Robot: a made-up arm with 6 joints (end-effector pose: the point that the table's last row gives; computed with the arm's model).
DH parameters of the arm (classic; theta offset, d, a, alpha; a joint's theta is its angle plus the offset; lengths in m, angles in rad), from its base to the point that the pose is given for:
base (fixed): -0.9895 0 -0.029 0
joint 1: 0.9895 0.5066 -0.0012 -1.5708
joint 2: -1.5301 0 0.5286 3.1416
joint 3: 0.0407 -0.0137 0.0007 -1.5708
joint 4: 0 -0.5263 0.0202 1.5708
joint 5: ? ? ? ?
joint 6: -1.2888 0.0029 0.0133 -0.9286
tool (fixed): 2.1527 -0.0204 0 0
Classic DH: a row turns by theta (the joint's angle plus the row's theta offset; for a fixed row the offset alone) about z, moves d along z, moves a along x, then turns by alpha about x.
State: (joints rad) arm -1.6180 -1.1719 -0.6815 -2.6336 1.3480 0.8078
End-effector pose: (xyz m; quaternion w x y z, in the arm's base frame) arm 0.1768 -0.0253 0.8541 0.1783 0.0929 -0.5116 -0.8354
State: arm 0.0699 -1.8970 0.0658 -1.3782 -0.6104 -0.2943
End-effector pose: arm -0.5274 -0.0474 0.9274 0.2289 0.1911 -0.7161 0.6310
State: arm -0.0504 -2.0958 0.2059 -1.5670 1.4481 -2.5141
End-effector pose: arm -0.6961 0.0412 0.7695 0.8000 -0.3589 -0.0708 -0.4757
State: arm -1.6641 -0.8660 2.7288 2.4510 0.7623 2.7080
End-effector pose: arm 0.2512 0.8164 0.5596 0.0836 -0.8474 -0.3374 0.4013
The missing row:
joint 5: 0 0.2045 0.008 -1.5708
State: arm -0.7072 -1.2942 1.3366 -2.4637 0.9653 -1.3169
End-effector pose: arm -0.6056 0.7309 1.0578 0.3035 -0.6917 0.2948 -0.5852
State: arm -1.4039 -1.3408 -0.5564 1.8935 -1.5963 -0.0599
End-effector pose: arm 0.0292 0.3238 1.1624 0.2966 -0.1944 0.5525 -0.7543
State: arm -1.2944 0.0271 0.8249 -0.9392 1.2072 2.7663
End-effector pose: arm -0.0100 -0.4757 1.3035 0.2309 -0.4731 0.4884 -0.6959
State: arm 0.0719 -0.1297 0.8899 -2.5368 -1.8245 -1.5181
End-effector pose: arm 0.2952 0.2121 1.4082 0.1329 0.6084 0.4249 0.6569
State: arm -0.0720 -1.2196 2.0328 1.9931 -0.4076 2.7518
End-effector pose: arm -1.0177 0.2262 0.4889 0.5733 -0.0191 0.7164 -0.3971
